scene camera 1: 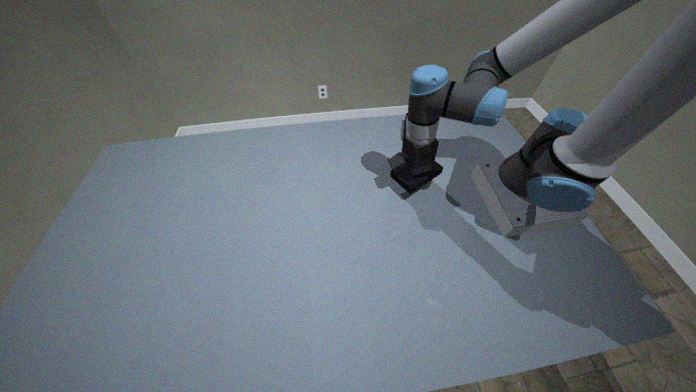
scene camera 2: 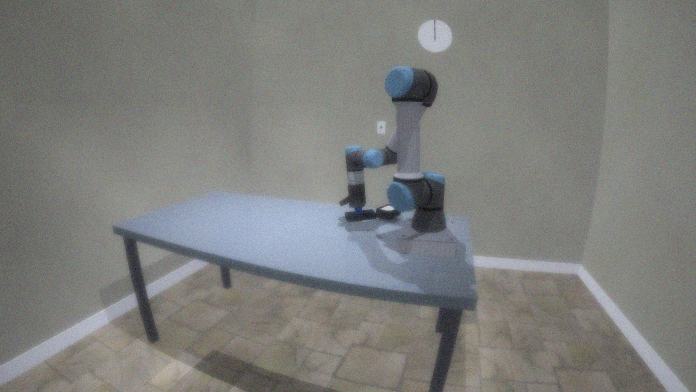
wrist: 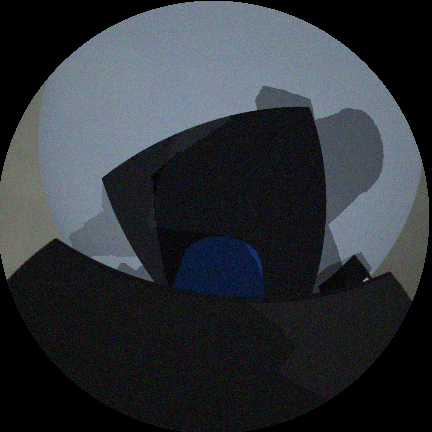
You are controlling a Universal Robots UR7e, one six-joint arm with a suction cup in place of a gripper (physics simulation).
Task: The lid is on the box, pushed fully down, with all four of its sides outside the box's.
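Pixels of known places: hand, its tool point: (scene camera 2: 358,215) (wrist: 224,252); arm's base, origin of its link: (scene camera 1: 523,177) (scene camera 2: 428,226).
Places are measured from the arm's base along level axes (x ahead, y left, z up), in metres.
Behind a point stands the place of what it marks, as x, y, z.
A black lid (scene camera 1: 410,183) {0.358, -0.025, 0.004} (scene camera 2: 367,216) {0.280, -0.044, 0.002} (wrist: 250,185) {0.367, -0.071, 0.002} hangs on the blue suction cup of my gripper (scene camera 2: 358,210) (wrist: 220,267), a little above the table and roughly level. The suction is holding the lid. The box (scene camera 2: 387,211) {0.229, -0.266, -0.028} (wrist: 344,278) {0.260, -0.275, -0.048} is black with a white inside and stands on the table, apart from the lid, to its right in scene camera 2. The box is open at the top. In scene camera 1 it is mostly hidden behind my arm. In the wrist view a dark corner of it shows at the lower right, cut off by the gripper body.
The blue-grey table (scene camera 1: 200,240) {0.986, 0.037, -0.071} (scene camera 2: 240,235) {0.786, 0.226, -0.071} bears the arm's base block (scene camera 1: 505,210) {0.111, 0.097, -0.011}. The arm's base joints (scene camera 2: 427,205) {0.010, 0.064, 0.105} stand to the right of the box in scene camera 2. A wall with an outlet (scene camera 1: 322,92) rises behind the table's far edge.
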